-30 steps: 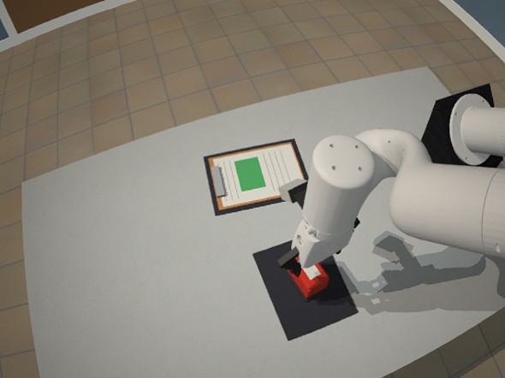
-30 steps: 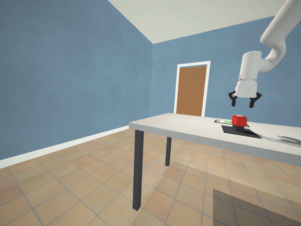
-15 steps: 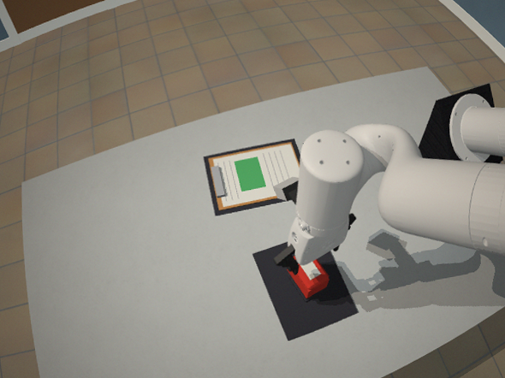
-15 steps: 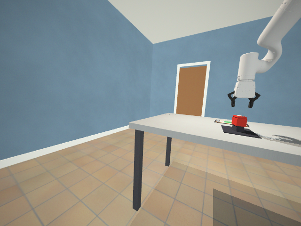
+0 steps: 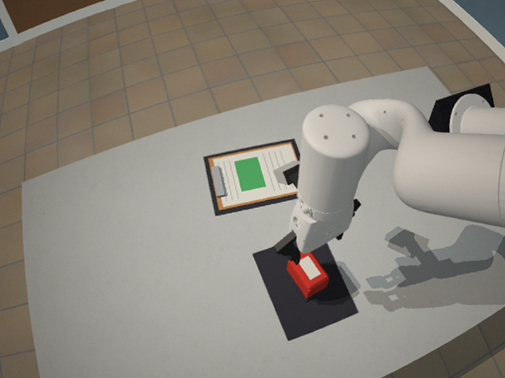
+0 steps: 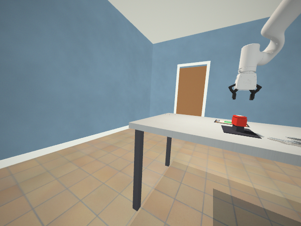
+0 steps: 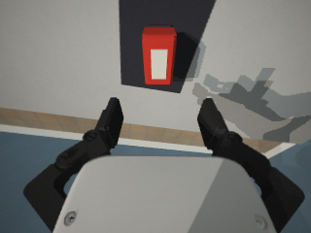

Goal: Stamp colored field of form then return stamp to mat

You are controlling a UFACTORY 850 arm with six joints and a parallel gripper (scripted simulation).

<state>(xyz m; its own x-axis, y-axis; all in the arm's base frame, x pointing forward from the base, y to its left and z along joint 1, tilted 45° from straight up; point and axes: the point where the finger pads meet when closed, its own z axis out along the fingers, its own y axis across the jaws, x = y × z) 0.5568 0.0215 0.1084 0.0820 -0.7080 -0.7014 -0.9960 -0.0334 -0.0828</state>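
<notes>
Now: hand 17 cm above the red stamp. Also, from my hand: dark stamp base (20 cm below); mat (21 cm below); form (32 cm to the right, 21 cm below, 2 cm behind).
</notes>
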